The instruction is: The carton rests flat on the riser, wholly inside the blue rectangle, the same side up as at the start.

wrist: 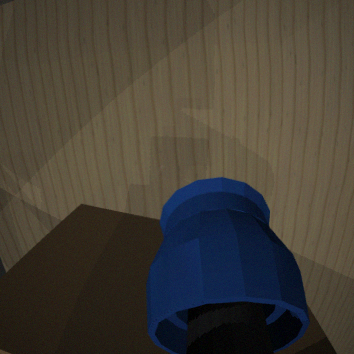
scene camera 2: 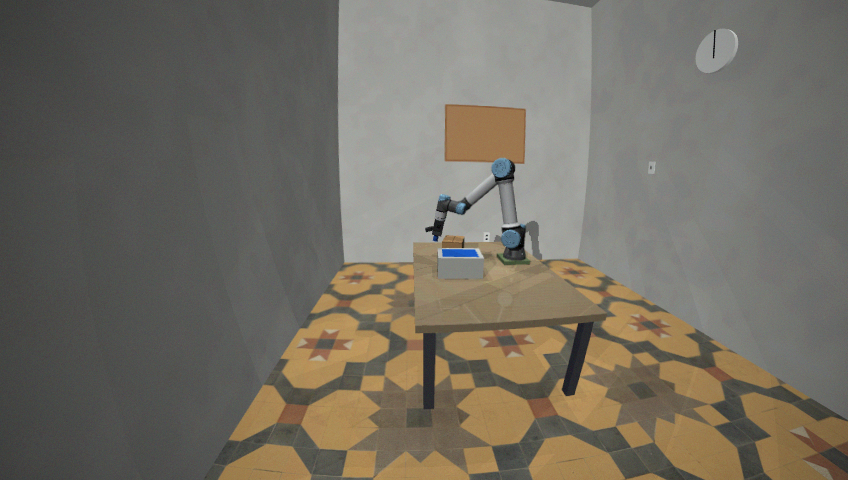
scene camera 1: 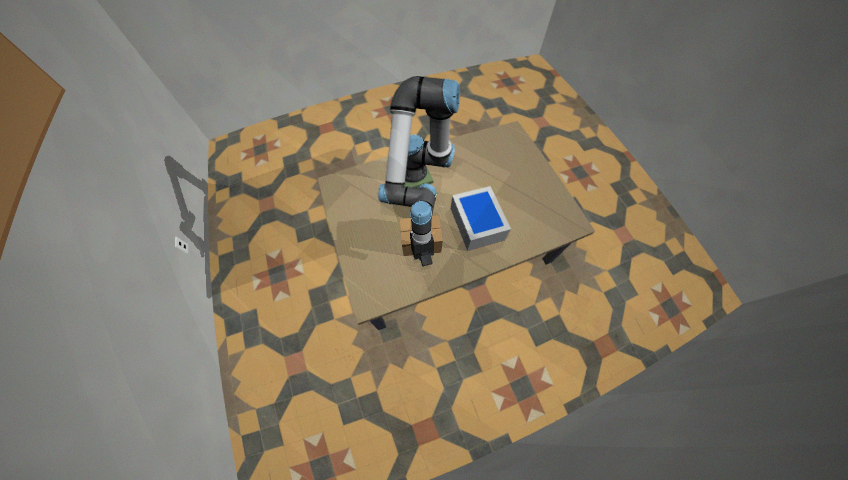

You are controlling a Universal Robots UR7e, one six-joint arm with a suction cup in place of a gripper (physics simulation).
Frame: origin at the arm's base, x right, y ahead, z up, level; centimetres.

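Seen in the pictures: hand, its tool point: (wrist: 214,225) (scene camera 2: 435,240); arm's base, origin of its link: (scene camera 2: 514,257) (scene camera 1: 413,171).
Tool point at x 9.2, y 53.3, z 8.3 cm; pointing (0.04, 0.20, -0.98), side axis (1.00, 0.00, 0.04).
Pixels of each thing's top centre, then the offset from my tool point to it. Level surfaces: height alone.
- brown carton, centre of its top: (scene camera 1: 420,229) (scene camera 2: 453,238) dx -2.6, dy -12.5, dz +2.2 cm
- light grey riser, centre of its top: (scene camera 1: 481,211) (scene camera 2: 459,252) dx -32.4, dy -14.5, dz +1.2 cm
- blue rectangle, centre of its top: (scene camera 1: 481,211) (scene camera 2: 459,252) dx -32.4, dy -14.5, dz +1.2 cm
- wooden table, height of its surface: dz -10.8 cm
A brown carton (scene camera 1: 406,241) (scene camera 2: 453,242) (wrist: 65,270) stands on the table, left of the riser in scene camera 1, partly hidden by the arm. The light grey riser (scene camera 1: 490,239) (scene camera 2: 460,269) has a blue rectangle (scene camera 1: 480,212) (scene camera 2: 460,253) on top with no carton on it. My suction gripper (scene camera 2: 435,238) (wrist: 216,192) holds nothing. Its blue cup is tilted and close beside the carton, near top height in scene camera 2. In the wrist view the cup overlaps the carton's dark side face; whether they touch is unclear. The arm hides the cup in scene camera 1.
The wooden table (scene camera 1: 535,184) (scene camera 2: 505,312) carries the carton, the riser and the arm's green base plate (scene camera 1: 425,179) (scene camera 2: 513,259). The riser stands a short way from the carton. The table's front edge runs below both in scene camera 1.
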